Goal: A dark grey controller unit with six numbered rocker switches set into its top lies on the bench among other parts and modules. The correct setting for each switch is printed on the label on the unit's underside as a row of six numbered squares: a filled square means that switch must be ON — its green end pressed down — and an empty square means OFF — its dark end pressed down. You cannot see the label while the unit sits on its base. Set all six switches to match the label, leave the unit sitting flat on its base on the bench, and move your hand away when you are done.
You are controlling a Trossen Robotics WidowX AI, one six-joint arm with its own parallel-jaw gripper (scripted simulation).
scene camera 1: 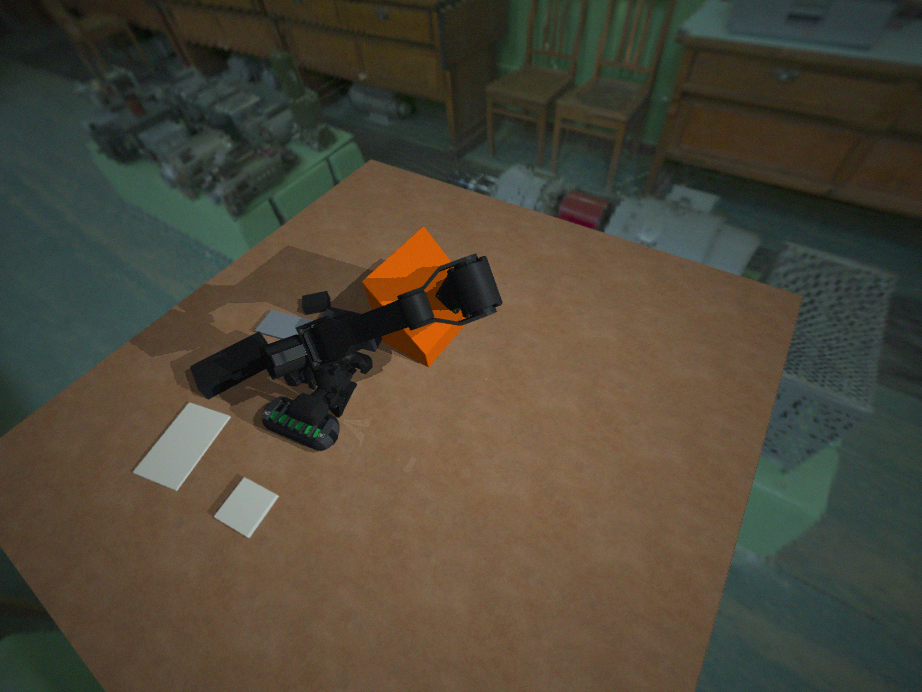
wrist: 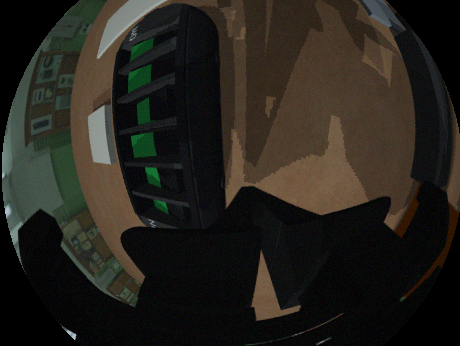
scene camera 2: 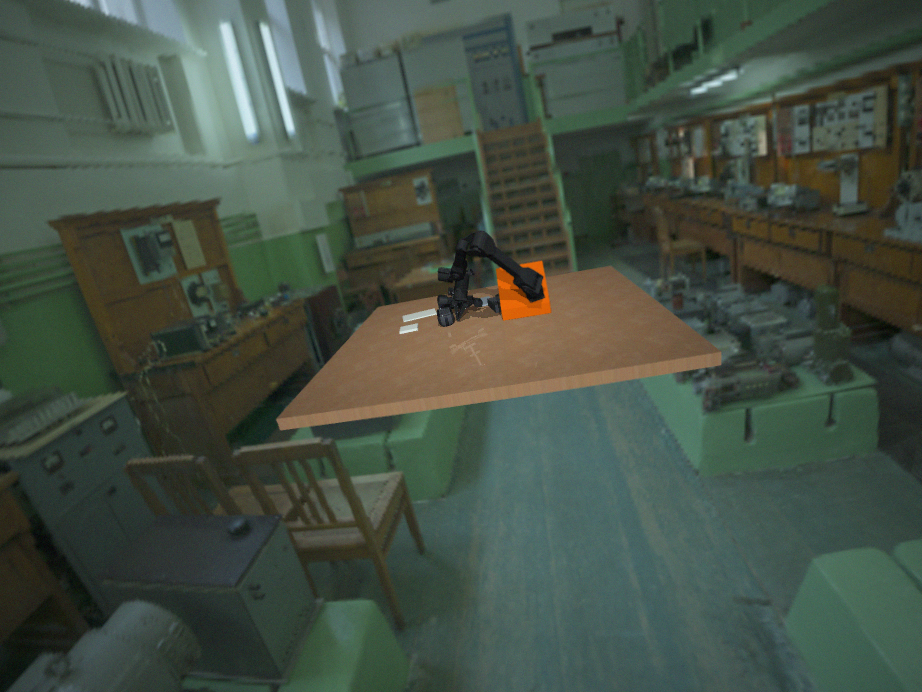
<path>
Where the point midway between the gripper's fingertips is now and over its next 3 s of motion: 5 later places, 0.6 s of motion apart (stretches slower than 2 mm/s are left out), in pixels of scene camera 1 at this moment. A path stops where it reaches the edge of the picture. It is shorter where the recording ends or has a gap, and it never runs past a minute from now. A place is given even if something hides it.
The gripper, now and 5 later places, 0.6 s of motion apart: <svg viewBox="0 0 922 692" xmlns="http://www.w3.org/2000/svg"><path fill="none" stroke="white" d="M338 416L338 417L337 419L336 421L334 424L331 426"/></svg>
</path>
